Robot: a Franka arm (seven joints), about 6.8 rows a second.
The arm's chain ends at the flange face. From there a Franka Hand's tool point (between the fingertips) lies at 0.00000 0.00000 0.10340 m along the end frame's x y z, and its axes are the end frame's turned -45 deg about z.
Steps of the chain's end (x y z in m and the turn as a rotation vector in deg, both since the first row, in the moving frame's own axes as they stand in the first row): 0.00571, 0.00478, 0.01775, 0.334, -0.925, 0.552; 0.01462, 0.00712, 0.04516, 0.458, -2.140, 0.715; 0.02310, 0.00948, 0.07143, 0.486, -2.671, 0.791; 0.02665, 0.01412, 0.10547, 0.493, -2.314, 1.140
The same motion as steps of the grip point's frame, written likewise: -0.00009, 0.00581, 0.01773, 0.890, -0.418, 0.552; 0.00318, 0.01204, 0.04508, 1.837, -1.189, 0.715; 0.00687, 0.01899, 0.07131, 2.232, -1.545, 0.791; 0.00657, 0.02522, 0.10538, 1.985, -1.288, 1.140
